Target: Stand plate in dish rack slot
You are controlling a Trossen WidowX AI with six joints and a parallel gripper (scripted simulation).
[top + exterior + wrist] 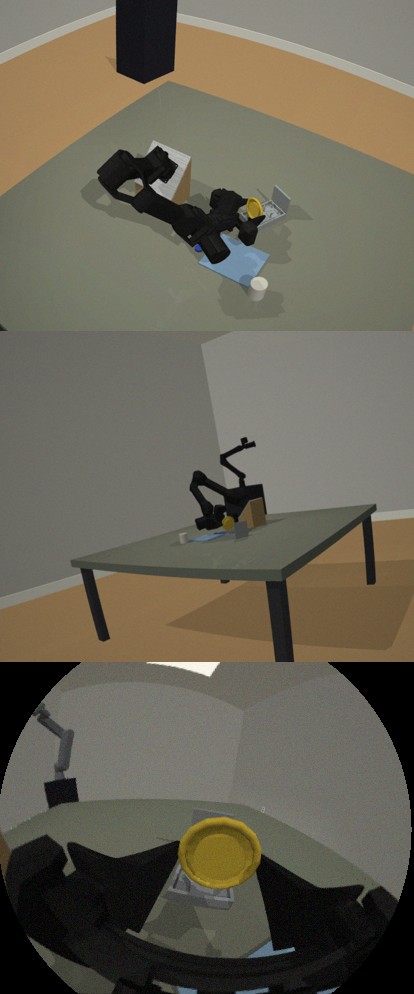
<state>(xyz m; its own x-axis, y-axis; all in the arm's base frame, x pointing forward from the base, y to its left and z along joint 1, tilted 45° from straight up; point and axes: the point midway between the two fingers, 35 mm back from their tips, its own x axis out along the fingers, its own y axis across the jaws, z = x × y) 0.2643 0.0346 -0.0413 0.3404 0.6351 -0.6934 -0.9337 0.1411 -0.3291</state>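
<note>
The grey dish rack lies 50 mm below my gripper tip and 40 mm to the left of it. Also, from my gripper tip: blue spoon (160 mm to the right, 70 mm below, 70 mm behind); then light blue mat (140 mm to the right, 70 mm below, 40 mm ahead); then yellow plate (10 mm to the right).
</note>
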